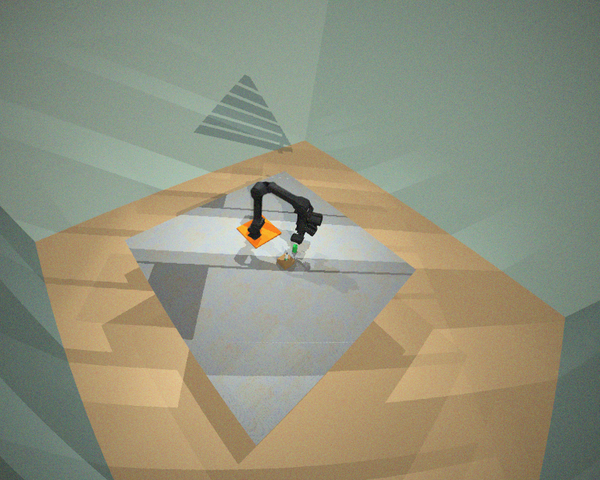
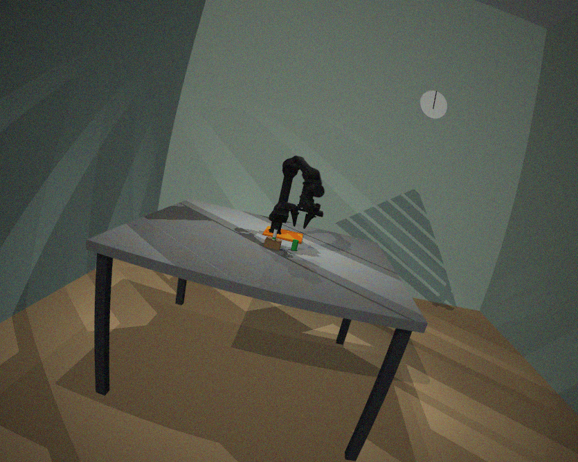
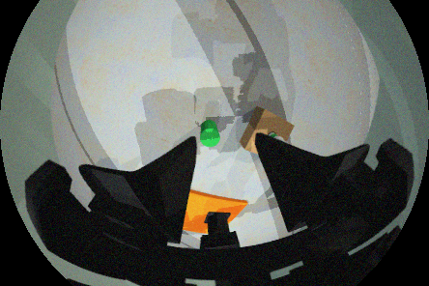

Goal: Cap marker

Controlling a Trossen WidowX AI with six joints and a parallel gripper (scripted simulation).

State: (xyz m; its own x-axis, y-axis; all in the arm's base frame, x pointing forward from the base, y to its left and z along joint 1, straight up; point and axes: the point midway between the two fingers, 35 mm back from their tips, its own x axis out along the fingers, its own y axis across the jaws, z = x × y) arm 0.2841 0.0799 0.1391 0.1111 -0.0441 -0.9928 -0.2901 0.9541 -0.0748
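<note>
Right now the green cap is 90 mm below my gripper tip and 30 mm behind it. Also, from my gripper tip: holder block (100 mm to the right, 100 mm below, 10 mm behind).
</note>
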